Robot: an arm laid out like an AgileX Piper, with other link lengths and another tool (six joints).
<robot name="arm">
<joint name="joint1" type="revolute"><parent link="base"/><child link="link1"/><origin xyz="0 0 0.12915" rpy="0 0 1.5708"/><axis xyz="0 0 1"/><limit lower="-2.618" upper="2.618"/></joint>
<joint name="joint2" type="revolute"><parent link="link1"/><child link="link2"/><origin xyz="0 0 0" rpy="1.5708 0 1.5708"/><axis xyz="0 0 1"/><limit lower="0" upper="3.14"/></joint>
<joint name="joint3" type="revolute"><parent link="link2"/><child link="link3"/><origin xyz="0.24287 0.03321 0"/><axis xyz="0 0 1"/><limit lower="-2.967" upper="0"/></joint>
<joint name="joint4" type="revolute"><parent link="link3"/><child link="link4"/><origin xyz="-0.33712 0.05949 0" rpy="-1.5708 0 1.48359"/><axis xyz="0 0 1"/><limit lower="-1.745" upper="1.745"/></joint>
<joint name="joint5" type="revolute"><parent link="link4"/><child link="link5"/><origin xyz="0 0 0" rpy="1.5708 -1.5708 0"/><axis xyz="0 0 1"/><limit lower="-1.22" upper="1.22"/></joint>
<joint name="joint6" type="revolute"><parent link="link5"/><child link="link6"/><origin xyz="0.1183 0 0" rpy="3.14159 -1.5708 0"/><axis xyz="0 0 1"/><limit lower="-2.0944" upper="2.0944"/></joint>
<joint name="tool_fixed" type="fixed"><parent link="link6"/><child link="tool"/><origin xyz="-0.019 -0.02 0.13" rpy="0 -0.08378 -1.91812"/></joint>
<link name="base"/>
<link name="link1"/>
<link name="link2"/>
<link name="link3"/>
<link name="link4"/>
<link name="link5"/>
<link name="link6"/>
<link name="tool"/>
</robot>
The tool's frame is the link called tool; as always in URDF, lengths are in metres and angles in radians.
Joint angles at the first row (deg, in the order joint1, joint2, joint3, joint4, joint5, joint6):
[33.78, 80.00, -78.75, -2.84, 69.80, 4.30]
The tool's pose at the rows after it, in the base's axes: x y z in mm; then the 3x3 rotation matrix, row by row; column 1 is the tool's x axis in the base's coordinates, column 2 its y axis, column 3 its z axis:
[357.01 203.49 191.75], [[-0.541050 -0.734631 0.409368], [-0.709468 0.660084 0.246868], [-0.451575 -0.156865 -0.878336]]
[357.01 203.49 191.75], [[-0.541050 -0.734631 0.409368], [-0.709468 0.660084 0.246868], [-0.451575 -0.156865 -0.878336]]
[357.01 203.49 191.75], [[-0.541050 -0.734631 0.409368], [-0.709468 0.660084 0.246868], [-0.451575 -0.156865 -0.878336]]
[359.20 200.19 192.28], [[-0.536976 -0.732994 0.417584], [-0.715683 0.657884 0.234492], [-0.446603 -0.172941 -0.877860]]
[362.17 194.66 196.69], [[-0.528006 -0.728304 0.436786], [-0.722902 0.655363 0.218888], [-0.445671 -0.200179 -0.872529]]
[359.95 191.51 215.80], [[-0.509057 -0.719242 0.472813], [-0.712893 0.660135 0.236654], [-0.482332 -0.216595 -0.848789]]
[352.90 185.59 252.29], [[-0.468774 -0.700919 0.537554], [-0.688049 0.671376 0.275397], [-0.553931 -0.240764 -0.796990]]
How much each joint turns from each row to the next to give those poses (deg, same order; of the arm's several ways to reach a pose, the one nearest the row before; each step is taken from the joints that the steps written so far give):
[0.00, 0.00, 0.00, 0.00, 0.04, -0.06]
[0.00, 0.00, 0.00, 0.00, 0.00, 0.00]
[0.00, 0.00, 0.00, 0.00, 0.00, 0.00]
[0.00, 0.00, 0.00, -0.94, 0.00, -0.06]
[0.00, -0.49, 0.00, -1.50, 0.00, -0.05]
[0.00, -2.65, 0.00, -0.33, 0.00, 0.00]
[0.00, -5.16, 0.00, -0.25, -0.08, 0.00]

